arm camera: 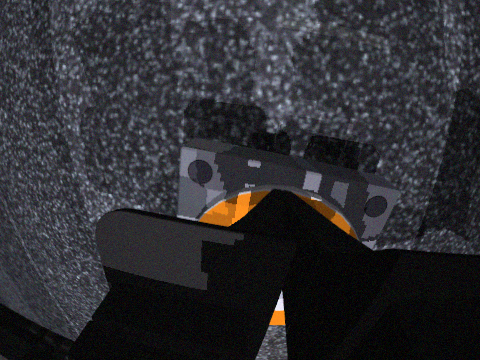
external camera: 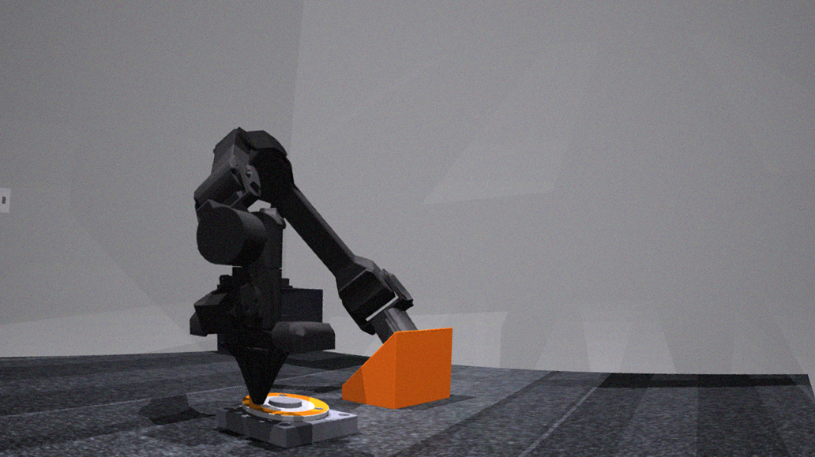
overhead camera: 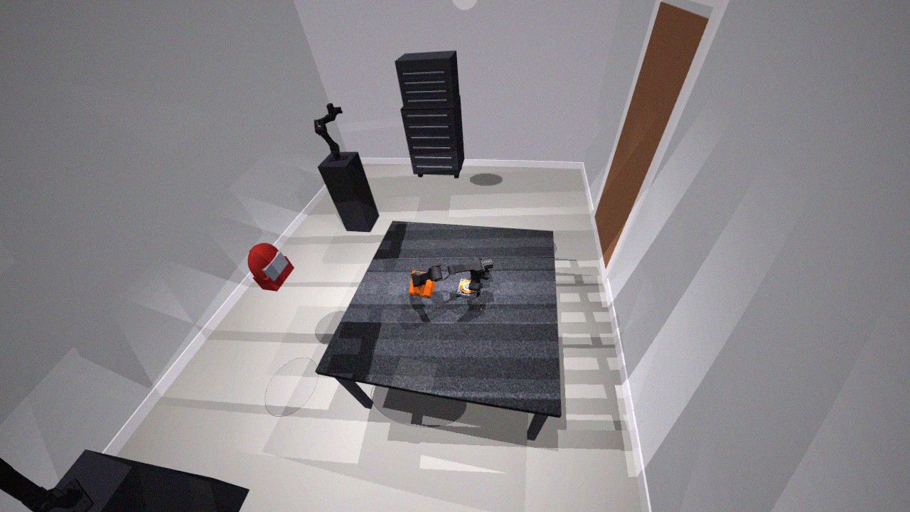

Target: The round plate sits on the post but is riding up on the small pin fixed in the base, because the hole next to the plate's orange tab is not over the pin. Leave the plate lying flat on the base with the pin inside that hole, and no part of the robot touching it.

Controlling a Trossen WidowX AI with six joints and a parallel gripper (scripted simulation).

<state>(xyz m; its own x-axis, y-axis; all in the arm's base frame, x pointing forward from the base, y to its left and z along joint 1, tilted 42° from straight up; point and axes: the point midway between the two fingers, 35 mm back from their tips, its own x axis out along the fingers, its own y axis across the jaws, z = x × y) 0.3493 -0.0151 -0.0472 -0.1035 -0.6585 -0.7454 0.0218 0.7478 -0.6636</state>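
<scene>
The round plate is 3 cm behind my gripper tip and 1 cm to the right of it. Also, from my gripper tip: square grey base (5 cm behind, 2 cm below).
</scene>
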